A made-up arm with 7 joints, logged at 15 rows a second.
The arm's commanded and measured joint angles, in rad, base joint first. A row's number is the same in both.
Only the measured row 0 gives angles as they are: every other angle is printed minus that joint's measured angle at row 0.
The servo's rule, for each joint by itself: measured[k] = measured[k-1] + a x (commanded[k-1-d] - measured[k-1]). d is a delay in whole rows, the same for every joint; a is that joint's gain. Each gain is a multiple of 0.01, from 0.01 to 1. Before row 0 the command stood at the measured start. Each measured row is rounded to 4 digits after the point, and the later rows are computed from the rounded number. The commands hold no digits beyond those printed.
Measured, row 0: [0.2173 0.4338 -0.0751 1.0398 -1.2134 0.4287 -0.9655]
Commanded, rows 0 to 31: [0.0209 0.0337 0.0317 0.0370 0.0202 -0.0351 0.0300]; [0.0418 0.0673 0.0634 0.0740 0.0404 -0.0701 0.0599]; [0.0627 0.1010 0.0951 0.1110 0.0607 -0.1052 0.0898]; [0.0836 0.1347 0.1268 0.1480 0.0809 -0.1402 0.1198]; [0.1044 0.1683 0.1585 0.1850 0.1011 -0.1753 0.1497]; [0.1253 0.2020 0.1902 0.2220 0.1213 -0.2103 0.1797]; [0.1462 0.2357 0.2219 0.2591 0.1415 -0.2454 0.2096]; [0.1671 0.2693 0.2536 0.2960 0.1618 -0.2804 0.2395]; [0.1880 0.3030 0.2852 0.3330 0.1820 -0.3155 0.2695]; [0.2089 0.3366 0.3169 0.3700 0.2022 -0.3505 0.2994]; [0.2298 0.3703 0.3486 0.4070 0.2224 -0.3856 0.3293]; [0.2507 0.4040 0.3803 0.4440 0.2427 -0.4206 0.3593]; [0.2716 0.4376 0.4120 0.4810 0.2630 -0.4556 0.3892]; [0.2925 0.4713 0.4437 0.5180 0.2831 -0.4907 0.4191]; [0.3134 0.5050 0.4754 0.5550 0.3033 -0.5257 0.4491]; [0.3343 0.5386 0.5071 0.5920 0.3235 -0.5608 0.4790]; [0.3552 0.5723 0.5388 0.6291 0.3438 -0.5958 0.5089]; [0.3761 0.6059 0.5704 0.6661 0.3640 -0.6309 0.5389]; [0.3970 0.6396 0.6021 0.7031 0.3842 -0.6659 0.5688]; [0.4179 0.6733 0.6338 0.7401 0.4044 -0.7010 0.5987]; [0.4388 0.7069 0.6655 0.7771 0.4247 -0.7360 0.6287]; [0.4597 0.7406 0.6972 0.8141 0.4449 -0.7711 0.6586]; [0.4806 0.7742 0.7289 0.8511 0.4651 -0.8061 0.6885]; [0.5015 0.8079 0.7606 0.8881 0.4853 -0.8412 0.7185]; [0.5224 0.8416 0.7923 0.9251 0.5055 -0.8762 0.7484]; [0.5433 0.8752 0.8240 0.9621 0.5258 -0.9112 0.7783]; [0.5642 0.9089 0.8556 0.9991 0.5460 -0.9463 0.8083]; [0.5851 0.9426 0.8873 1.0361 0.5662 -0.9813 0.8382]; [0.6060 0.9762 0.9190 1.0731 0.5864 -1.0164 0.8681]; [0.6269 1.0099 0.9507 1.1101 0.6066 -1.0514 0.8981]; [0.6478 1.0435 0.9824 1.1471 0.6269 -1.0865 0.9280]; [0.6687 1.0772 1.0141 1.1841 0.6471 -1.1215 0.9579]
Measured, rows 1 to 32: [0.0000 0.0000 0.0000 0.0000 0.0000 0.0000 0.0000]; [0.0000 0.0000 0.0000 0.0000 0.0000 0.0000 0.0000]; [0.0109 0.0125 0.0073 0.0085 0.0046 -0.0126 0.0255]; [0.0270 0.0328 0.0202 0.0236 0.0128 -0.0333 0.0547]; [0.0456 0.0580 0.0374 0.0437 0.0238 -0.0592 0.0845]; [0.0654 0.0864 0.0580 0.0677 0.0369 -0.0884 0.1145]; [0.0857 0.1167 0.0811 0.0947 0.0517 -0.1197 0.1444]; [0.1063 0.1483 0.1062 0.1240 0.0677 -0.1523 0.1744]; [0.1270 0.1806 0.1328 0.1551 0.0847 -0.1858 0.2043]; [0.1479 0.2134 0.1606 0.1875 0.1024 -0.2199 0.2342]; [0.1688 0.2466 0.1893 0.2210 0.1207 -0.2543 0.2642]; [0.1897 0.2799 0.2186 0.2553 0.1394 -0.2889 0.2941]; [0.2106 0.3133 0.2485 0.2902 0.1585 -0.3237 0.3240]; [0.2315 0.3469 0.2788 0.3256 0.1779 -0.3586 0.3540]; [0.2524 0.3805 0.3094 0.3613 0.1975 -0.3935 0.3839]; [0.2733 0.4141 0.3403 0.3973 0.2172 -0.4285 0.4138]; [0.2942 0.4477 0.3714 0.4336 0.2370 -0.4635 0.4438]; [0.3151 0.4813 0.4026 0.4700 0.2569 -0.4985 0.4737]; [0.3360 0.5150 0.4339 0.5066 0.2769 -0.5335 0.5036]; [0.3569 0.5486 0.4653 0.5433 0.2969 -0.5686 0.5336]; [0.3778 0.5823 0.4968 0.5801 0.3170 -0.6036 0.5635]; [0.3987 0.6160 0.5283 0.6169 0.3371 -0.6387 0.5934]; [0.4196 0.6496 0.5599 0.6537 0.3572 -0.6737 0.6234]; [0.4405 0.6833 0.5915 0.6906 0.3774 -0.7088 0.6533]; [0.4614 0.7169 0.6231 0.7275 0.3976 -0.7438 0.6832]; [0.4823 0.7506 0.6547 0.7644 0.4178 -0.7789 0.7132]; [0.5032 0.7843 0.6863 0.8014 0.4380 -0.8139 0.7431]; [0.5241 0.8179 0.7180 0.8384 0.4582 -0.8489 0.7730]; [0.5450 0.8516 0.7496 0.8754 0.4784 -0.8840 0.8030]; [0.5659 0.8853 0.7813 0.9124 0.4986 -0.9190 0.8329]; [0.5868 0.9189 0.8130 0.9494 0.5188 -0.9541 0.8628]; [0.6077 0.9526 0.8447 0.9864 0.5390 -0.9891 0.8928]
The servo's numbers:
d 2
a 0.52 0.37 0.23 0.23 0.23 0.36 0.85

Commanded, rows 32 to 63: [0.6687 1.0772 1.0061 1.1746 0.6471 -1.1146 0.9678]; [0.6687 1.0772 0.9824 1.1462 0.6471 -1.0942 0.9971]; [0.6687 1.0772 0.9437 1.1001 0.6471 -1.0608 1.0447]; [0.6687 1.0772 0.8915 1.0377 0.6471 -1.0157 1.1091]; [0.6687 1.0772 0.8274 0.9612 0.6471 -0.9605 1.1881]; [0.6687 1.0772 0.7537 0.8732 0.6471 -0.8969 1.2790]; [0.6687 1.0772 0.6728 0.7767 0.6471 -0.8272 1.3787]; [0.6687 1.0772 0.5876 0.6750 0.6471 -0.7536 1.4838]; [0.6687 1.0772 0.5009 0.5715 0.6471 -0.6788 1.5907]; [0.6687 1.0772 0.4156 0.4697 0.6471 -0.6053 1.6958]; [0.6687 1.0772 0.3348 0.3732 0.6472 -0.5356 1.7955]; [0.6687 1.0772 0.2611 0.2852 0.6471 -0.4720 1.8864]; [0.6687 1.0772 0.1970 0.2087 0.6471 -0.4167 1.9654]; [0.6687 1.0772 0.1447 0.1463 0.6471 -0.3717 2.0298]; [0.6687 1.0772 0.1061 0.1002 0.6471 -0.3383 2.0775]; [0.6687 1.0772 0.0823 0.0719 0.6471 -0.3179 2.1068]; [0.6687 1.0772 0.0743 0.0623 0.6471 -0.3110 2.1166]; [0.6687 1.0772 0.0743 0.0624 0.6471 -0.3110 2.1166]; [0.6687 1.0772 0.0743 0.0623 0.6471 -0.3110 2.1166]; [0.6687 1.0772 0.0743 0.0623 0.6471 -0.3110 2.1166]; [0.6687 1.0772 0.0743 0.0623 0.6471 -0.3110 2.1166]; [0.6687 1.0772 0.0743 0.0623 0.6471 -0.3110 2.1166]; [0.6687 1.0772 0.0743 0.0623 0.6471 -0.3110 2.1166]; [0.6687 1.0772 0.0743 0.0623 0.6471 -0.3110 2.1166]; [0.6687 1.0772 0.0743 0.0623 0.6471 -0.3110 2.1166]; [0.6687 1.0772 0.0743 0.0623 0.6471 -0.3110 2.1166]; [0.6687 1.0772 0.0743 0.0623 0.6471 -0.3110 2.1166]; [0.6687 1.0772 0.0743 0.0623 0.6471 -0.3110 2.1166]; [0.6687 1.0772 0.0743 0.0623 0.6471 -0.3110 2.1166]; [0.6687 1.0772 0.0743 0.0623 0.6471 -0.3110 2.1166]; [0.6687 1.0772 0.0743 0.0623 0.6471 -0.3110 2.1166]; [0.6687 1.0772 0.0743 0.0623 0.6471 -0.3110 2.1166]
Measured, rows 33 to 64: [0.6286 0.9862 0.8764 1.0234 0.5592 -1.0242 0.9227]; [0.6495 1.0199 0.9081 1.0604 0.5794 -1.0592 0.9526]; [0.6595 1.0411 0.9306 1.0867 0.5950 -1.0791 0.9655]; [0.6643 1.0545 0.9425 1.1004 0.6070 -1.0845 0.9924]; [0.6666 1.0629 0.9428 1.1003 0.6162 -1.0760 1.0369]; [0.6677 1.0682 0.9310 1.0859 0.6233 -1.0543 1.0983]; [0.6682 1.0715 0.9072 1.0572 0.6288 -1.0205 1.1746]; [0.6685 1.0736 0.8719 1.0149 0.6330 -0.9760 1.2633]; [0.6686 1.0749 0.8261 0.9601 0.6362 -0.9224 1.3614]; [0.6687 1.0758 0.7712 0.8945 0.6387 -0.8616 1.4654]; [0.6687 1.0763 0.7090 0.8202 0.6406 -0.7958 1.5719]; [0.6687 1.0766 0.6415 0.7396 0.6421 -0.7272 1.6772]; [0.6687 1.0768 0.5710 0.6553 0.6433 -0.6582 1.7778]; [0.6687 1.0769 0.4997 0.5702 0.6442 -0.5912 1.8701]; [0.6687 1.0770 0.4301 0.4871 0.6449 -0.5284 1.9511]; [0.6687 1.0771 0.3645 0.4087 0.6454 -0.4720 2.0180]; [0.6687 1.0771 0.3051 0.3377 0.6458 -0.4239 2.0686]; [0.6687 1.0771 0.2539 0.2766 0.6461 -0.3857 2.1011]; [0.6687 1.0771 0.2126 0.2273 0.6463 -0.3588 2.1143]; [0.6687 1.0771 0.1808 0.1894 0.6465 -0.3416 2.1163]; [0.6687 1.0771 0.1563 0.1602 0.6466 -0.3306 2.1166]; [0.6687 1.0771 0.1374 0.1377 0.6467 -0.3235 2.1166]; [0.6687 1.0771 0.1229 0.1204 0.6468 -0.3190 2.1166]; [0.6687 1.0771 0.1117 0.1070 0.6469 -0.3161 2.1166]; [0.6687 1.0771 0.1031 0.0967 0.6469 -0.3143 2.1166]; [0.6687 1.0771 0.0965 0.0888 0.6469 -0.3131 2.1166]; [0.6687 1.0771 0.0914 0.0827 0.6469 -0.3123 2.1166]; [0.6687 1.0771 0.0875 0.0780 0.6469 -0.3118 2.1166]; [0.6687 1.0771 0.0845 0.0744 0.6469 -0.3115 2.1166]; [0.6687 1.0771 0.0822 0.0716 0.6469 -0.3113 2.1166]; [0.6687 1.0771 0.0804 0.0695 0.6469 -0.3112 2.1166]; [0.6687 1.0771 0.0790 0.0678 0.6469 -0.3111 2.1166]
